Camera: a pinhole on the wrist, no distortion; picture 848 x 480 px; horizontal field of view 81.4 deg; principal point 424.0 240.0 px. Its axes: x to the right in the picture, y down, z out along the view. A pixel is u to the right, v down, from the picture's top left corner.
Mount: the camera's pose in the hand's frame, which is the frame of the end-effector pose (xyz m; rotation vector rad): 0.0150 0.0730 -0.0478 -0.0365 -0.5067 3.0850
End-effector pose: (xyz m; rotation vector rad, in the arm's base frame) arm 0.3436 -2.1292 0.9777 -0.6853 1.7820 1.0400
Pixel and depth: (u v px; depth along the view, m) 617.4 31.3 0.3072
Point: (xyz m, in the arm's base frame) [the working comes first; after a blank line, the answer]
In the camera's frame: 0.1205 -0.1301 0.3072

0.4334 -1.8325 1.0563
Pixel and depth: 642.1 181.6 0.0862
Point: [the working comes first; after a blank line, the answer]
In the camera's frame: 0.0381 -0.0102 0.0862

0.3253 -2.0701 1.0129
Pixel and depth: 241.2 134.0 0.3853
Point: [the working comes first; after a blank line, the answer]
In the camera's frame: -0.1429 -0.0829 0.3853

0.4138 -1.8154 0.7788
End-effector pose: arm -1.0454 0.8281 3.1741 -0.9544 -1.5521 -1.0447
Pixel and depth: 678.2 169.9 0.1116
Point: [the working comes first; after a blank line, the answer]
In the camera's frame: 0.0575 -0.0159 0.1116

-1.0051 0.9000 3.1303
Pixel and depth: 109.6 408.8 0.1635
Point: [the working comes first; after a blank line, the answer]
In the camera's frame: -0.1043 0.0560 0.1635

-1.1268 0.9123 3.2684
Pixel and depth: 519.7 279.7 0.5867
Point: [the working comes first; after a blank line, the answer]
In the camera's frame: 0.1139 0.0473 0.5867

-1.3160 1.2333 2.9719
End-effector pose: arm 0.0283 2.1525 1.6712 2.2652 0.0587 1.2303
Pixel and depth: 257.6 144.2 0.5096
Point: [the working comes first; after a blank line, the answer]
In the camera's frame: -0.1720 -0.0990 0.5096

0.4989 1.9919 1.6049
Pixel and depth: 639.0 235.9 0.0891
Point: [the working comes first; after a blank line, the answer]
In the camera's frame: 0.0389 -0.0007 0.0891

0.0315 2.0899 1.6585
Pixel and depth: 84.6 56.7 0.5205
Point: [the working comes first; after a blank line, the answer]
In the camera's frame: -0.3584 -0.1935 0.5205

0.6241 1.9567 1.7688
